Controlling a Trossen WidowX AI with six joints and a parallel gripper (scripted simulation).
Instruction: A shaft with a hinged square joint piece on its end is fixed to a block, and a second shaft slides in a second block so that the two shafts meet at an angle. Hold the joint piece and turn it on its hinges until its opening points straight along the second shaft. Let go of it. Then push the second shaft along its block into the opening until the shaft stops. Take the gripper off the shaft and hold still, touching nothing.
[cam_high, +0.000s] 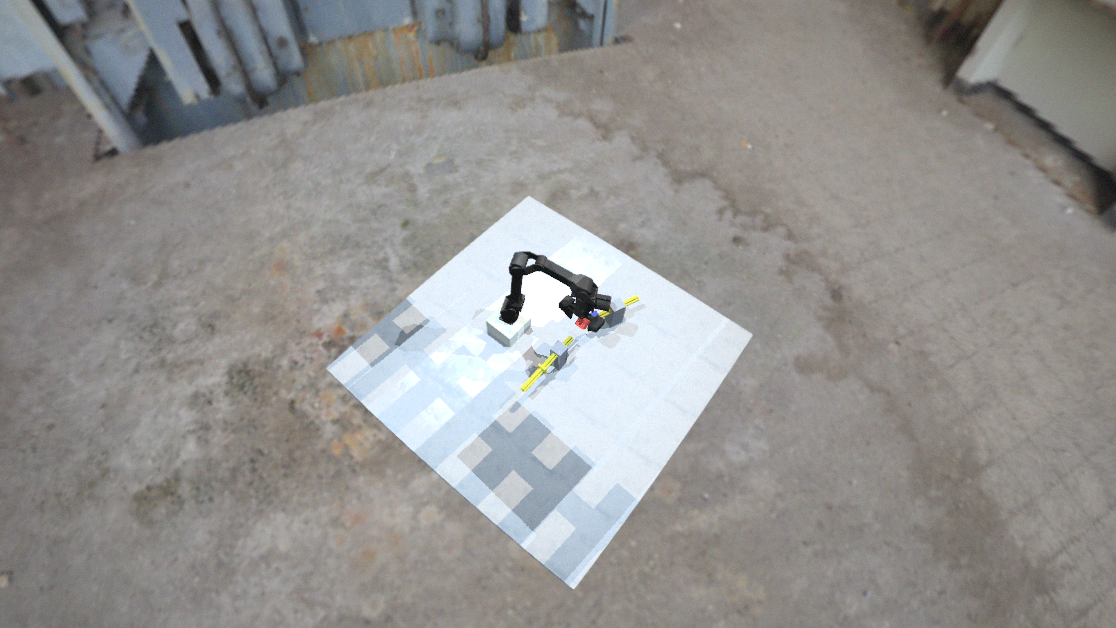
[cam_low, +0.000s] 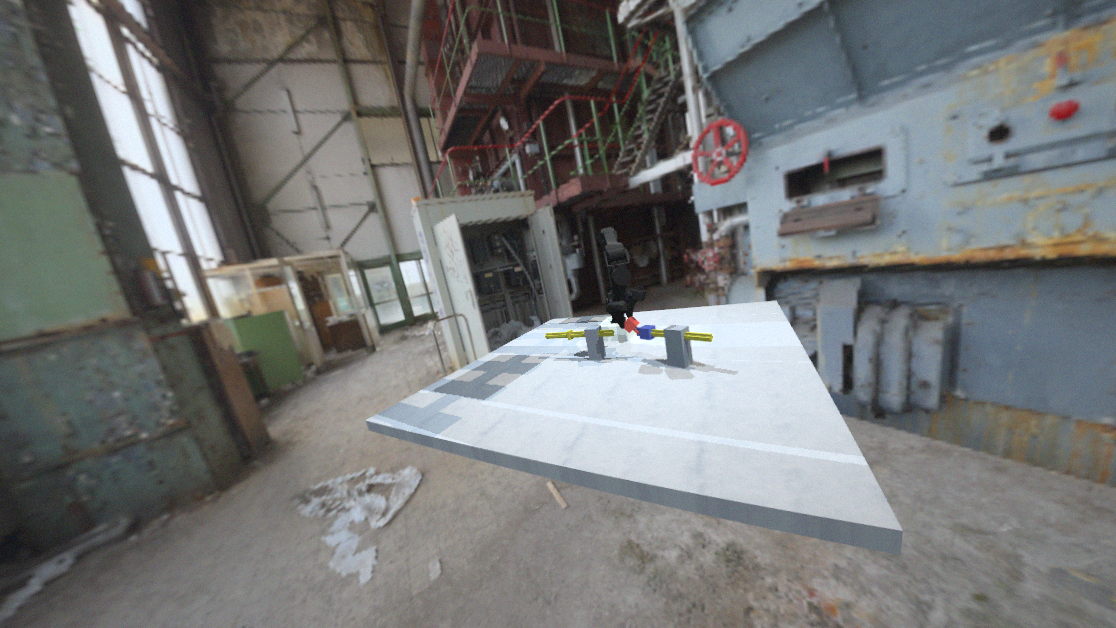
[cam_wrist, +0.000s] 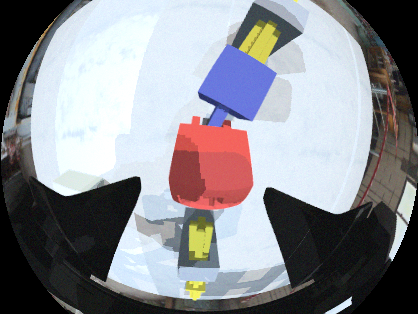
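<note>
The red joint piece is 20 mm to the left of my gripper tip and 10 mm ahead of it.
</note>
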